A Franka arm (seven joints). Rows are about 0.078 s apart.
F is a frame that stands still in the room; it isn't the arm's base.
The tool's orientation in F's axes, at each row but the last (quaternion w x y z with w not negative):
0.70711, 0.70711, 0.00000, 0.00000
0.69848, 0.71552, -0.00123, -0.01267
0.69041, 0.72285, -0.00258, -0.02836
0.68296, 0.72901, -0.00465, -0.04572
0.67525, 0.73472, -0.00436, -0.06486
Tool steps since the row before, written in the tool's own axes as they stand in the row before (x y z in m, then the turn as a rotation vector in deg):
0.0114, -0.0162, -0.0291, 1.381, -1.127, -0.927
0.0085, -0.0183, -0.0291, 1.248, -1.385, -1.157
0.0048, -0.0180, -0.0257, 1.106, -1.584, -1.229
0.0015, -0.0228, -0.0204, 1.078, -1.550, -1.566
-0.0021, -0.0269, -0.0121, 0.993, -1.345, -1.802
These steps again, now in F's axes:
0.0114, 0.0291, -0.0162, 1.381, 0.927, -1.127
0.0088, 0.0294, -0.0177, 1.248, 1.166, -1.377
0.0053, 0.0263, -0.0170, 1.103, 1.253, -1.567
0.0017, 0.0217, -0.0215, 1.101, 1.588, -1.511
-0.0030, 0.0146, -0.0256, 1.058, 1.812, -1.281

